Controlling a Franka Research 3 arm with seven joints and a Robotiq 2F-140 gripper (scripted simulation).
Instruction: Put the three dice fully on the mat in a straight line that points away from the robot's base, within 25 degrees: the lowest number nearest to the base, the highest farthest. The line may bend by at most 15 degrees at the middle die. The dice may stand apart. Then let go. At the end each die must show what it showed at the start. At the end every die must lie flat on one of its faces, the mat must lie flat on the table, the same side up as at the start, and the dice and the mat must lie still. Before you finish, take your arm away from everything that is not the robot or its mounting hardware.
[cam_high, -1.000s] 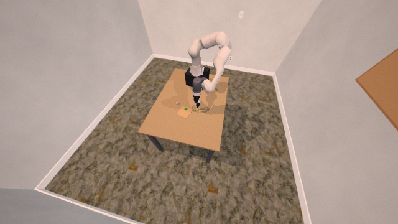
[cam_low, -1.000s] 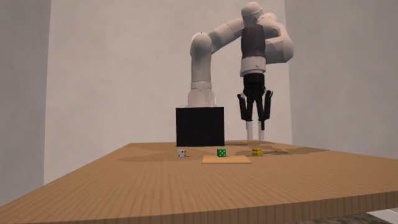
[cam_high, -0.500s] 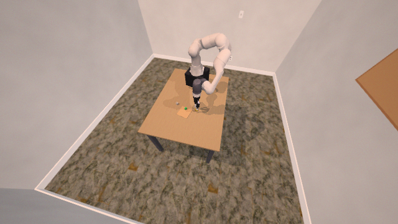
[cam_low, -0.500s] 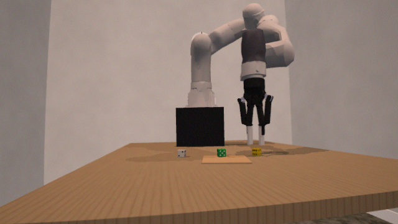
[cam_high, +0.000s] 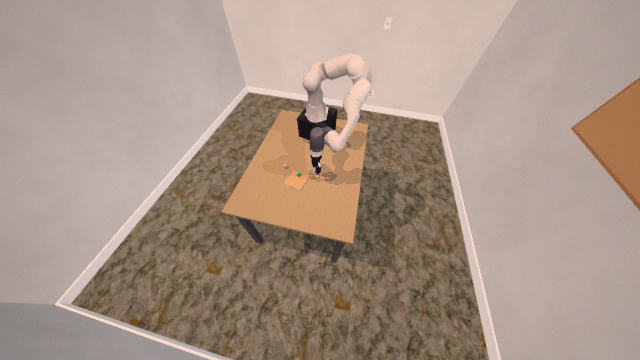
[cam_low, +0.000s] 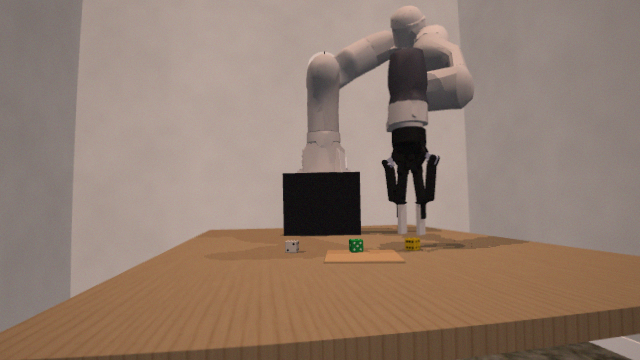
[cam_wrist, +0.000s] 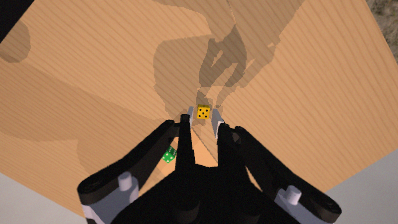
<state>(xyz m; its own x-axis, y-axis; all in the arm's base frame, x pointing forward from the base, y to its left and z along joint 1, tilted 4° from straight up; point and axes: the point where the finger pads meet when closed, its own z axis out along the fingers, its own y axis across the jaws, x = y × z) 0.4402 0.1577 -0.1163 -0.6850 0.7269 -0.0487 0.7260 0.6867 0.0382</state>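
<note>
My hand is 5 cm above the yellow die. From my hand the other things lie so: tan mat 8 cm ahead, 13 cm to the right, 6 cm below; white die 1 cm behind, 26 cm to the right, 5 cm below; green die 3 cm ahead, 13 cm to the right, 5 cm below.
</note>
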